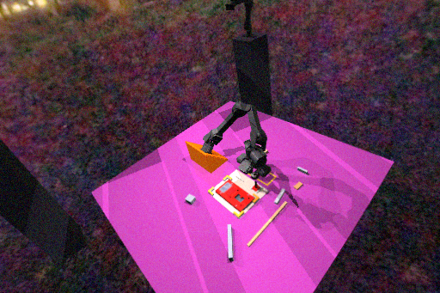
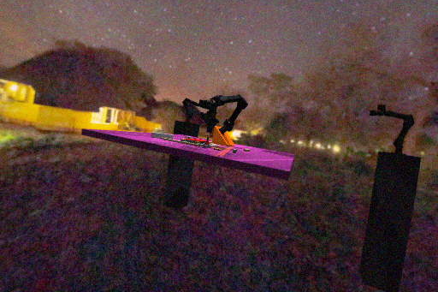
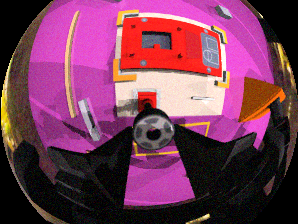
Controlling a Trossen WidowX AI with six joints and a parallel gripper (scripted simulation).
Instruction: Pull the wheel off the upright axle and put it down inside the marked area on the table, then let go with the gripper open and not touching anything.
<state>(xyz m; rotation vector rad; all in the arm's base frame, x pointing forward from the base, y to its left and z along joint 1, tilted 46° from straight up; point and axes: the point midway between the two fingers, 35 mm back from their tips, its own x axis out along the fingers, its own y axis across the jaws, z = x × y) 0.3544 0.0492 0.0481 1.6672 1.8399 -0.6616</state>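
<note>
The upright axle lies 70 mm below my gripper tip. Round my gripper tip: wooden stick (190 mm ahead, 110 mm to the right, 100 mm below); grey cube (200 mm behind, 310 mm to the right, 90 mm below); grey wheel (right at my gripper tip).
</note>
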